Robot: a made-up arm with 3 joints. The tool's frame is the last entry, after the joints. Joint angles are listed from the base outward. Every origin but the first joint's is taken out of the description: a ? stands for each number. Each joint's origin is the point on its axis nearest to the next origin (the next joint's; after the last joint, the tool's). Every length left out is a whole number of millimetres.
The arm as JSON. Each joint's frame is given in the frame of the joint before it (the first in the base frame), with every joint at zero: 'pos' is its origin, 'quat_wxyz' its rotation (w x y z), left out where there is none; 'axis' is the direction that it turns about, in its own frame. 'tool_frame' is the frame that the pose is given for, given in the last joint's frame.
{
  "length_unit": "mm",
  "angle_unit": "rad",
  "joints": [
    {
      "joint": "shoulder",
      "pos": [
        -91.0,
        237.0,
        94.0
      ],
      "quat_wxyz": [
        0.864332,
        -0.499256,
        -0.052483,
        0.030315
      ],
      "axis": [
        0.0,
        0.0,
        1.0
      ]
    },
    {
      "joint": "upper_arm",
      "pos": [
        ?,
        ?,
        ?
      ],
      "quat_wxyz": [
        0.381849,
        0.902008,
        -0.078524,
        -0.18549
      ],
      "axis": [
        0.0,
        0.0,
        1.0
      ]
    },
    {
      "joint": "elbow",
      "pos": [
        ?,
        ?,
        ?
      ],
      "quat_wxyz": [
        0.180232,
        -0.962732,
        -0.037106,
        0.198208
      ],
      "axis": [
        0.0,
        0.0,
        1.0
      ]
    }
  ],
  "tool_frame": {
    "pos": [
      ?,
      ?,
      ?
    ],
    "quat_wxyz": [
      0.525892,
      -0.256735,
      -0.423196,
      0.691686
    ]
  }
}
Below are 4 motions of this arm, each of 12 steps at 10 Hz.
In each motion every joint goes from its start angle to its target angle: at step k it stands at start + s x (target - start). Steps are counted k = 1, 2, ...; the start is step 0. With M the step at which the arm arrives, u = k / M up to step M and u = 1 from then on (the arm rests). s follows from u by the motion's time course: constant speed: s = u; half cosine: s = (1 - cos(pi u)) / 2; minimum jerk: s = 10 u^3 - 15 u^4 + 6 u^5.
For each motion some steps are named. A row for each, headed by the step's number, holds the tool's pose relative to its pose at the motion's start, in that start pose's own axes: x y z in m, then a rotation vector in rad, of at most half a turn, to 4 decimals.
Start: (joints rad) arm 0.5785 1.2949 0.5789
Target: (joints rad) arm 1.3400 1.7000 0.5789
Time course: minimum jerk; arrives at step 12
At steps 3, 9, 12:
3: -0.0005 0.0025 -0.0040 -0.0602 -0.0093 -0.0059
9: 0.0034 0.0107 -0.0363 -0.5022 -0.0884 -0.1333
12: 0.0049 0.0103 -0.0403 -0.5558 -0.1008 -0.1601

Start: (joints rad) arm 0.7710 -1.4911 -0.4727
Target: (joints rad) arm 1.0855 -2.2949 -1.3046
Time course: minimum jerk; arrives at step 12
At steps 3, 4, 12:
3: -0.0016 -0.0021 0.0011 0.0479 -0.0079 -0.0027
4: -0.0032 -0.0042 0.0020 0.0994 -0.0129 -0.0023
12: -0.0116 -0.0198 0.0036 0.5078 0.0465 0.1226

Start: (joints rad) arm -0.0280 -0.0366 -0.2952
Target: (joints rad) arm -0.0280 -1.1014 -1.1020
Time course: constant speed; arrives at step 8
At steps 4, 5, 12:
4: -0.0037 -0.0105 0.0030 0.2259 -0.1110 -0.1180
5: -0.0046 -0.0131 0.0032 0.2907 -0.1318 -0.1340
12: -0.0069 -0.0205 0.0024 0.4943 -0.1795 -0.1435

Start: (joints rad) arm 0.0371 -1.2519 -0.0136
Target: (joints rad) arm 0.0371 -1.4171 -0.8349
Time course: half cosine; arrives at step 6
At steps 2, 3, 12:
2: 0.0051 -0.0025 -0.0035 -0.0038 0.1371 -0.1026
3: 0.0093 -0.0055 -0.0076 -0.0040 0.2756 -0.2033
12: 0.0151 -0.0126 -0.0174 0.0055 0.5579 -0.3971

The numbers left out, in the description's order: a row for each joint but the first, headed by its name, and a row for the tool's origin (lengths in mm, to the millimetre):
upper_arm: -29.0 -26.0 0.0
elbow: -5.0 4.0 0.0
tool: -38.0 10.0 0.0

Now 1 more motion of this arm.
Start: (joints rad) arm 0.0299 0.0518 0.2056
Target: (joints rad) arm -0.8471 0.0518 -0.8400
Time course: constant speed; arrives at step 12
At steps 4, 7, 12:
4: 0.0267 -0.0138 -0.0101 0.0825 0.5233 -0.3261
7: 0.0381 -0.0260 -0.0240 0.1517 0.9308 -0.5426
12: 0.0387 -0.0423 -0.0501 0.2803 1.6386 -0.8391

